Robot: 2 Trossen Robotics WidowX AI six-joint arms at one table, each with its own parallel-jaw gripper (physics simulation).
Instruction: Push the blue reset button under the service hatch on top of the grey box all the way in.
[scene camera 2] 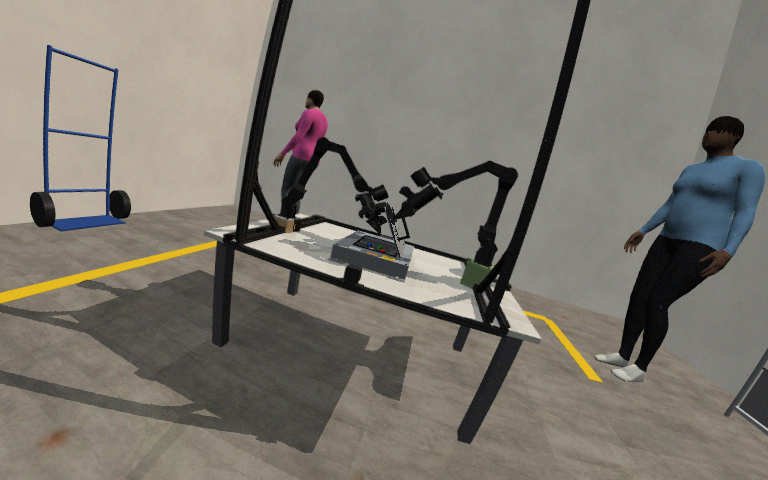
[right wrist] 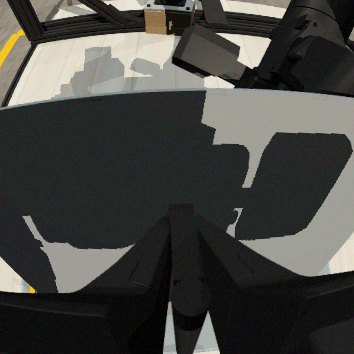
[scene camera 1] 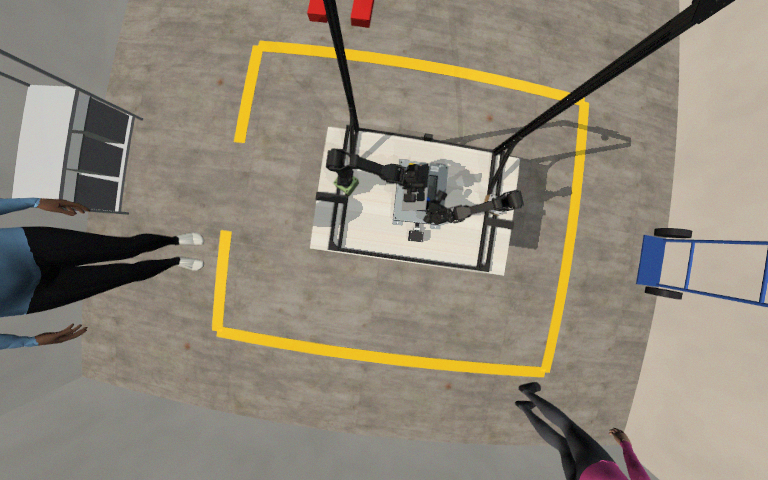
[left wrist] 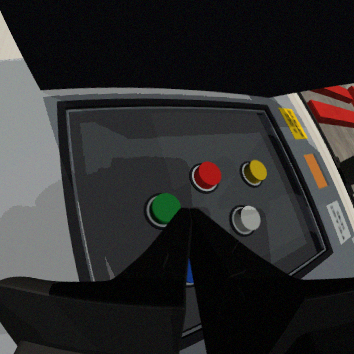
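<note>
The grey box stands on the table. Its hatch stands open above the recessed panel. The blue button shows partly in the left wrist view, between and behind the left fingers; its depth and any contact cannot be told. My left gripper is shut and empty, pointing down over the panel, its tips appearing beside the green button. My right gripper is shut on the hatch's black handle, outside the raised hatch.
On the panel are a red button, a yellow button and a white button. A green block and a wooden block sit near the arm bases. Black frame posts rise from the table.
</note>
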